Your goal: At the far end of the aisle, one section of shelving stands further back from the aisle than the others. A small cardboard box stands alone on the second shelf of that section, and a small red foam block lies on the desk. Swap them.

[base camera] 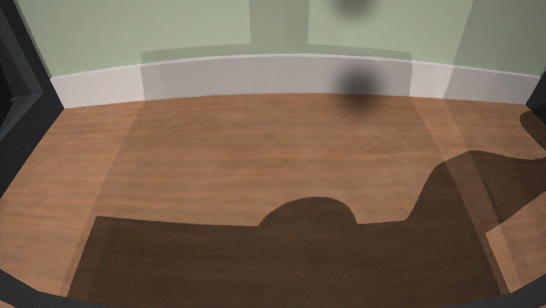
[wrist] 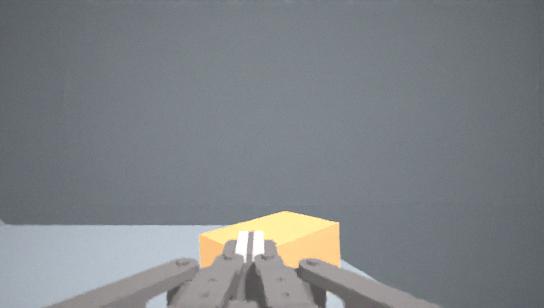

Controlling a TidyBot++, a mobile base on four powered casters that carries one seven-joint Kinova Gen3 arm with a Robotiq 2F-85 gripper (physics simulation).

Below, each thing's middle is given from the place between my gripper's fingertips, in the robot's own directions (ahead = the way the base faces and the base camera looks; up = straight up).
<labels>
The small cardboard box (wrist: 297, 236) lies 5 cm to the right of my hand and 3 cm below it.
</labels>
